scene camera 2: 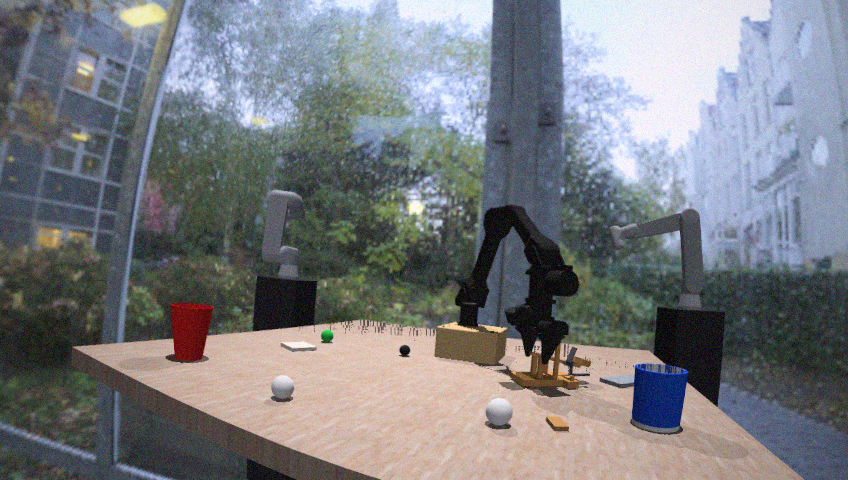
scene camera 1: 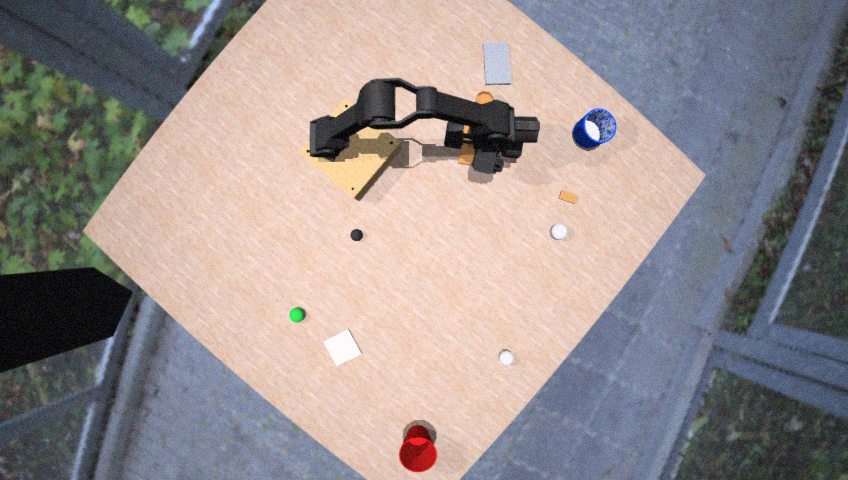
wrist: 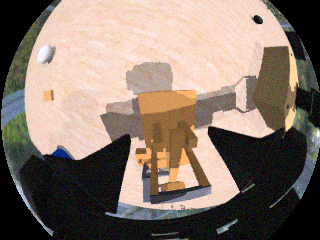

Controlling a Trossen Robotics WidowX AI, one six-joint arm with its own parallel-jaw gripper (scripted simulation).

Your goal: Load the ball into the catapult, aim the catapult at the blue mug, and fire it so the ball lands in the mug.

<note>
The gripper (scene camera 2: 535, 360) is open, with nothing in its grasp. Further things: a blue mug (scene camera 2: 659, 390), a red cup (scene camera 2: 190, 321), a grey tile (scene camera 1: 496, 55) and a white tile (scene camera 1: 342, 347).
The blue mug also shows in scene camera 1 (scene camera 1: 598, 126). The gripper is seen too in scene camera 1 (scene camera 1: 479, 146) and in the wrist view (wrist: 170, 134). The wrist view does not show the red cup: it is out of frame. The wrist view does not show the white tile: it is out of frame.
</note>
